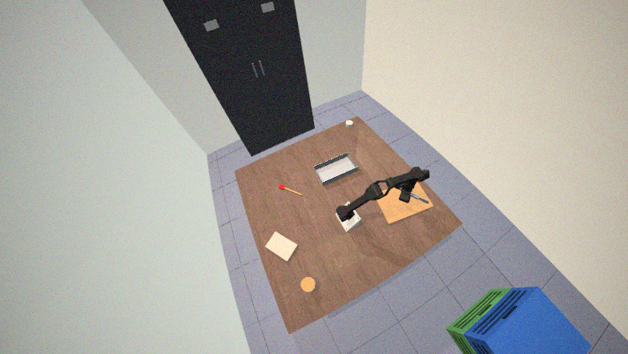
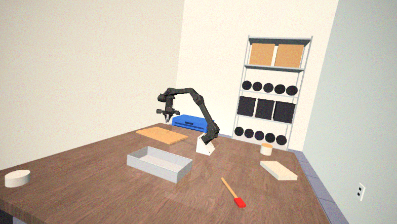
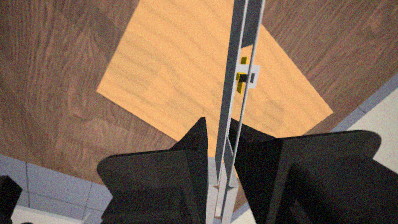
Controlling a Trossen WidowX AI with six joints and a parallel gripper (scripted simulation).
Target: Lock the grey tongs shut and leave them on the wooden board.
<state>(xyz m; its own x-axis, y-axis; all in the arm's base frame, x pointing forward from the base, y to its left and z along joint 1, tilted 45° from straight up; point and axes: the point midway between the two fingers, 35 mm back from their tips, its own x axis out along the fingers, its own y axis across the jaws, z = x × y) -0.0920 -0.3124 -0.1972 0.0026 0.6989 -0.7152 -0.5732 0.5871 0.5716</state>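
My gripper tip is 11 cm above the orange wooden board, 4 cm to the left of it and 1 cm past it. Also, from my gripper tip: pale block 85 cm to the left, 13 cm ahead, 11 cm below; red spatula 64 cm to the left, 52 cm ahead, 12 cm below; grey roasting tin 47 cm ahead, 24 cm to the left, 9 cm below.
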